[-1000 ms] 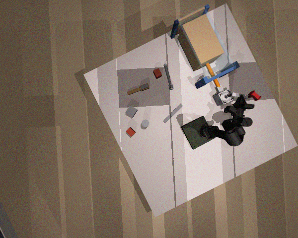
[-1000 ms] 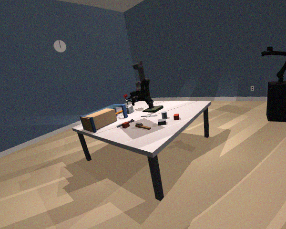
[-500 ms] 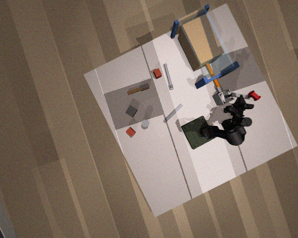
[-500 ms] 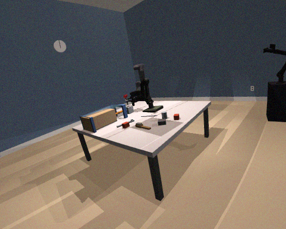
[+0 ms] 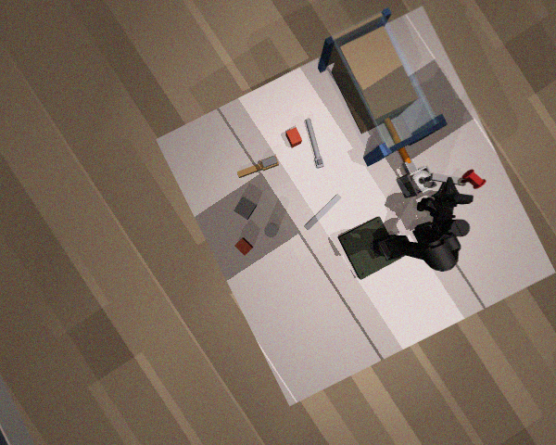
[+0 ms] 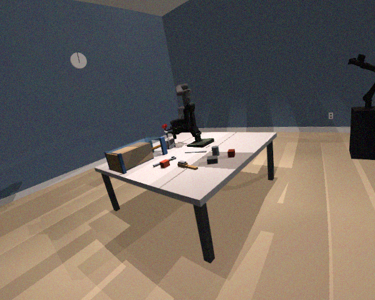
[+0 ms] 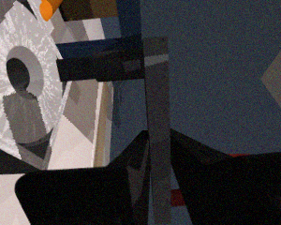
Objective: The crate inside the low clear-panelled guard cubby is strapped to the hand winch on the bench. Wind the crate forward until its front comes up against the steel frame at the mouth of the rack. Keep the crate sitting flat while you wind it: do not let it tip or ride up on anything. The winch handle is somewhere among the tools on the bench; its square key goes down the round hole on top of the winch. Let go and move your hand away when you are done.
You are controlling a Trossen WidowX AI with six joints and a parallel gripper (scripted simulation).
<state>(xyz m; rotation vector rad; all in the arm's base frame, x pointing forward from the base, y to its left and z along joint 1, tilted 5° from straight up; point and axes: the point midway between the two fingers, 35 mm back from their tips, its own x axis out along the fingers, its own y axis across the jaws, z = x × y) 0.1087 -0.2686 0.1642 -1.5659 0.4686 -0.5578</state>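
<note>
The red knob lies 40 mm to the right of my gripper tip, 40 mm behind it and 40 mm above it. Round my gripper tip: winch handle 10 mm to the right, 10 mm behind, 10 mm above; then blue frame 190 mm ahead, 60 mm below, 30 mm to the left; then grey winch 130 mm below, 30 mm to the left, 10 mm ahead.
</note>
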